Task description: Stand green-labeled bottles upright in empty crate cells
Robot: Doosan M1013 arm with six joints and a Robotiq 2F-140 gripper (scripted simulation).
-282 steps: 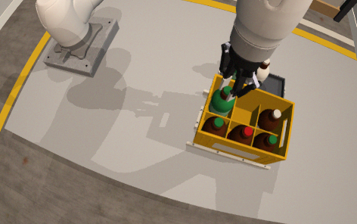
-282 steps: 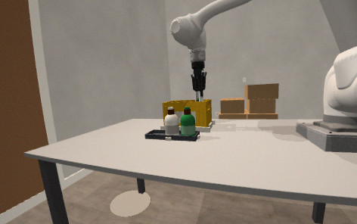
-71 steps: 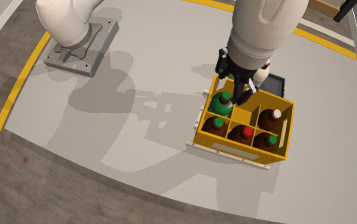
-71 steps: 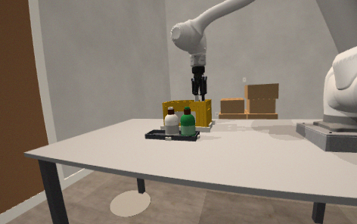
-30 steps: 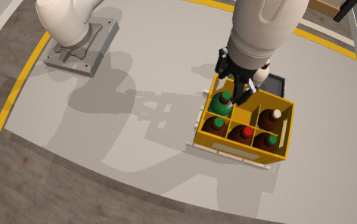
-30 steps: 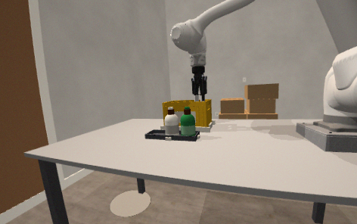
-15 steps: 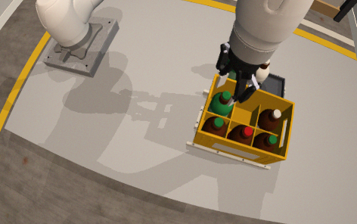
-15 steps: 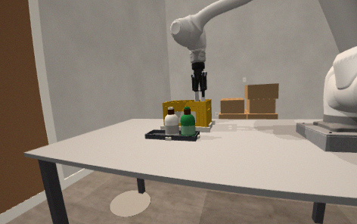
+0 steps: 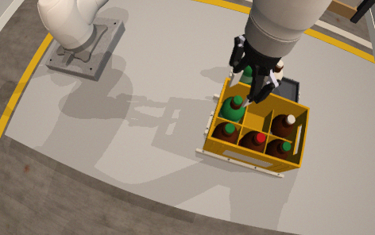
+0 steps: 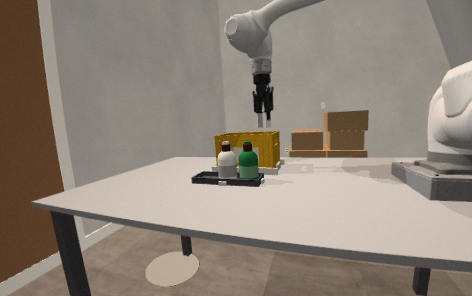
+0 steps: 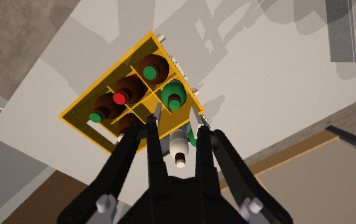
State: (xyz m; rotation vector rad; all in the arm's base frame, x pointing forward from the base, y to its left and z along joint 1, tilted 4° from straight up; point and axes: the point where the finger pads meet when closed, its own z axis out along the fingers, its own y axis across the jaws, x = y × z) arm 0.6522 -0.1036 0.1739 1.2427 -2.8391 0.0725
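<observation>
My gripper is now 18 cm to the right of the white-labeled bottle, 15 cm above it and 11 cm short of it. From my hand the other things lie so: red-capped bottle 14 cm below, 9 cm ahead, 8 cm to the right; then brown bottle 17 cm ahead, 14 cm below; then yellow crate 15 cm below, 9 cm ahead, 4 cm to the right.
</observation>
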